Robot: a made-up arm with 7 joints.
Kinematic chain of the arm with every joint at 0, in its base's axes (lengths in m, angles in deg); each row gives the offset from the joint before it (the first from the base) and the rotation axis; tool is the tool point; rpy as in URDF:
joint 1: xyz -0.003 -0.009 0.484 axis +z
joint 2: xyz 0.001 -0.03 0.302 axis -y
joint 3: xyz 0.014 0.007 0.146 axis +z
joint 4: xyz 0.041 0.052 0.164 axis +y
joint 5: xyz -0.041 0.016 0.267 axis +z
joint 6: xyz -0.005 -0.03 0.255 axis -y
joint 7: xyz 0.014 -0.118 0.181 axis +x
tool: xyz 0.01 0.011 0.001 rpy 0 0 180
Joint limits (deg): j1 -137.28..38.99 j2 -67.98..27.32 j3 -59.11..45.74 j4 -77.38..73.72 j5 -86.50..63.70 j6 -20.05..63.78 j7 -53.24..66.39
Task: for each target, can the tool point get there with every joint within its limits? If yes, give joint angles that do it. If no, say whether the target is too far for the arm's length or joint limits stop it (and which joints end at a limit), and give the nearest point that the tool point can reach.
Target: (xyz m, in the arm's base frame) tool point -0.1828 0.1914 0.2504
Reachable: no: joint limits stop it (at a limit: joint 2, joint 4, joint 6, joint 7) | nearest point -0.4275 0.4641 0.6737 | short by 0.560 m
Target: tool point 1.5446 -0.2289 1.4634
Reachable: no: too far | nearest point 0.9596 -0.1458 1.2072 | short by 0.644 m
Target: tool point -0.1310 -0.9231 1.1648
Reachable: yes | joints -92.50 -34.57 -16.39 60.23 -58.34 40.33 15.96
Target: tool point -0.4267 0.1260 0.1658
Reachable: no: joint limits stop it (at a limit: joint 1, joint 2, joint 4, joint 6, joint 7) | nearest point -0.7121 -0.1332 0.3156 | short by 0.414 m
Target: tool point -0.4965 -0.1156 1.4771
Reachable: yes | joints 4.25 -4.21 -3.08 -54.53 -31.27 -10.39 -42.65
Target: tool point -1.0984 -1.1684 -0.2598
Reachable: no: too far | nearest point -0.6222 -0.6644 0.4027 | short by 0.959 m
